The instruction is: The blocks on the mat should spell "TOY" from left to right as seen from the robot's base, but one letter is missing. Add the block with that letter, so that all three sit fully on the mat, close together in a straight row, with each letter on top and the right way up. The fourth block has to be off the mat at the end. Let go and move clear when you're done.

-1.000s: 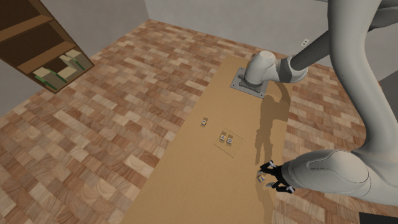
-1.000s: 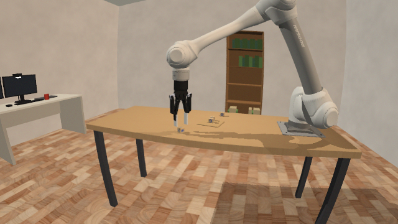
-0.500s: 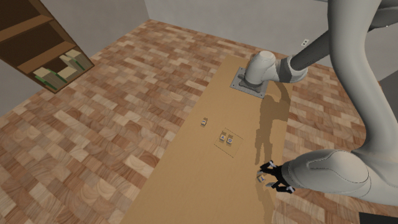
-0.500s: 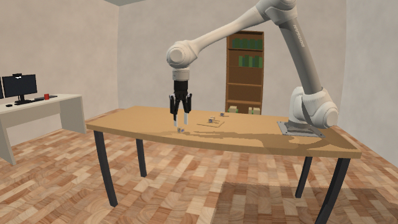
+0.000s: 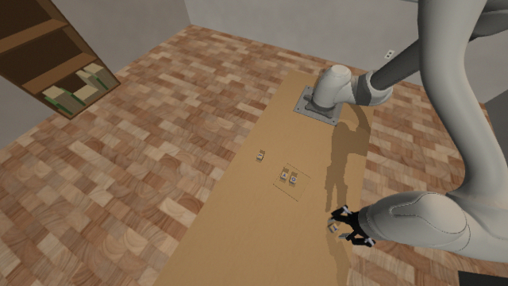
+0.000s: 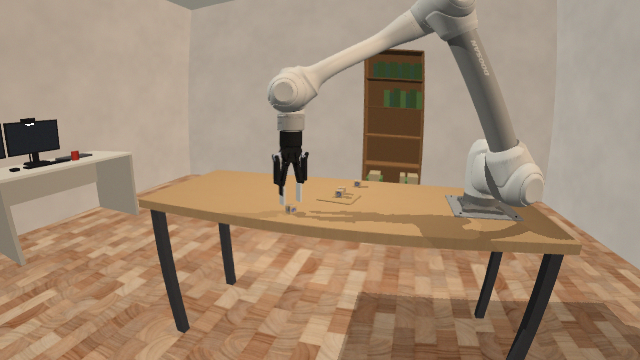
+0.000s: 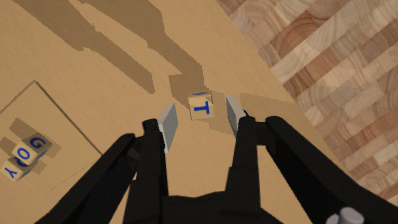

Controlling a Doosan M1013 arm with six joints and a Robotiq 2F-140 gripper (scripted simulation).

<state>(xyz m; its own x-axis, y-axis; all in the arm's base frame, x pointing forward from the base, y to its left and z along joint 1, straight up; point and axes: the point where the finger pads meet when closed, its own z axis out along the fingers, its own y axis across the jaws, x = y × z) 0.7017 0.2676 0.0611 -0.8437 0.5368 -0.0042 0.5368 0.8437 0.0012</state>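
Now: the T block 5 cm below my hand. The rest, counted from my hand: O block 11 cm behind, 24 cm to the right, 5 cm below; thin mat 11 cm behind, 24 cm to the right, 6 cm below; Y block 11 cm behind, 28 cm to the right, 5 cm below.
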